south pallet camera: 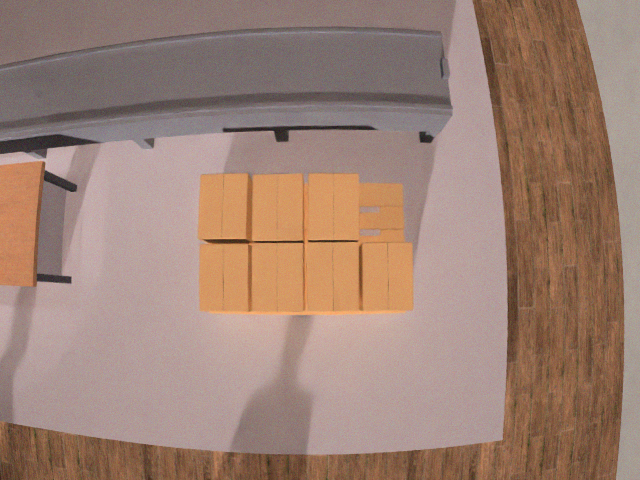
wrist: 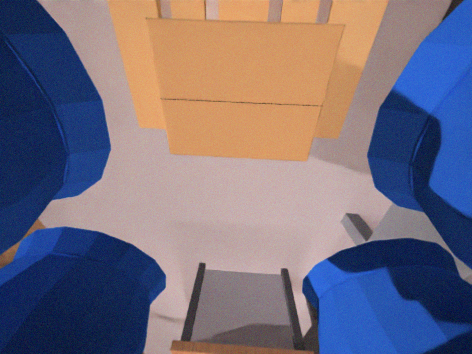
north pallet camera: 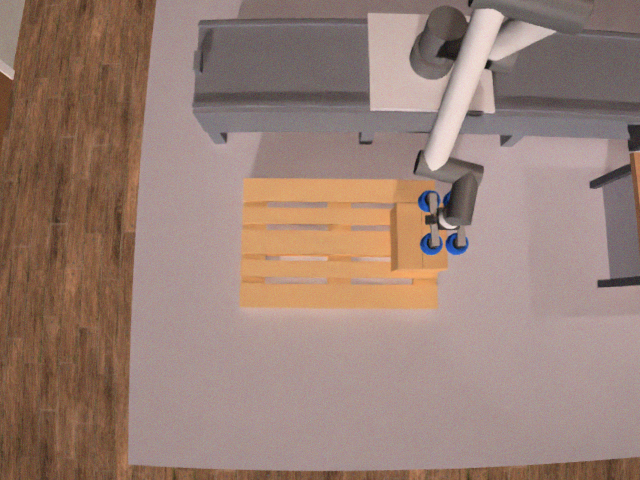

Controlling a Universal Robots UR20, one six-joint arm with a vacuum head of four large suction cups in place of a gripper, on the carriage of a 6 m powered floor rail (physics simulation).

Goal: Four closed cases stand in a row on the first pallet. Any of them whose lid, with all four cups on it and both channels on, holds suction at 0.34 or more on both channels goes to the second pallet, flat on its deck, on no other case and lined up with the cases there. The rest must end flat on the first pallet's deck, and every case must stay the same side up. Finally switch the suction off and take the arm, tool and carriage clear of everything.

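Where they show: hand, its tool point: (wrist: 236, 220); arm's base, origin of its link: (north pallet camera: 430, 60).
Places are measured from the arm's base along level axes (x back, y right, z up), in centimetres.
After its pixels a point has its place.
Observation:
One closed case (north pallet camera: 405, 237) @(y 14.6, x -98.7, z -17.8 cm) (wrist: 240, 65) @(y 12.2, x -98.0, z -17.7 cm) sits flat at the right end of the first pallet (north pallet camera: 289, 297) @(y 80.6, x -131.8, z -42.6 cm) (wrist: 350, 90) @(y 7.2, x -60.3, z -42.6 cm), lid seam up. My suction head (north pallet camera: 443, 222) @(y 3.4, x -96.8, z 17.7 cm) (wrist: 235, 195) @(y 3.4, x -96.8, z 17.7 cm) is high above it with nothing on its four blue cups; the case shows well below them in the wrist view. The second pallet (south pallet camera: 382, 195) @(y -516.6, x -70.7, z -42.7 cm) holds several closed cases. The upper row has three cases (south pallet camera: 224, 206) @(y -424.1, x -81.5, z -17.8 cm) (south pallet camera: 277, 206) @(y -454.5, x -82.1, z -17.6 cm) (south pallet camera: 333, 206) @(y -485.4, x -82.5, z -17.7 cm); the lower row runs the full length and ends in a case (south pallet camera: 387, 276) @(y -514.6, x -121.4, z -17.7 cm) at the right. Bare deck shows at the upper right corner.
The floor rail (north pallet camera: 284, 62) (south pallet camera: 232, 67) runs behind both pallets. The carriage plate (north pallet camera: 392, 87) @(y 22.5, x -17.4, z 0.1 cm) is on it near the first pallet's right end. A wooden table (south pallet camera: 15, 222) @(y -283.0, x -89.6, z -3.9 cm) (wrist: 240, 346) @(y -120.6, x -91.2, z -7.6 cm) with dark legs stands between the pallets. The white arm link (north pallet camera: 460, 98) @(y 10.2, x -60.1, z 76.5 cm) slants over the rail edge.

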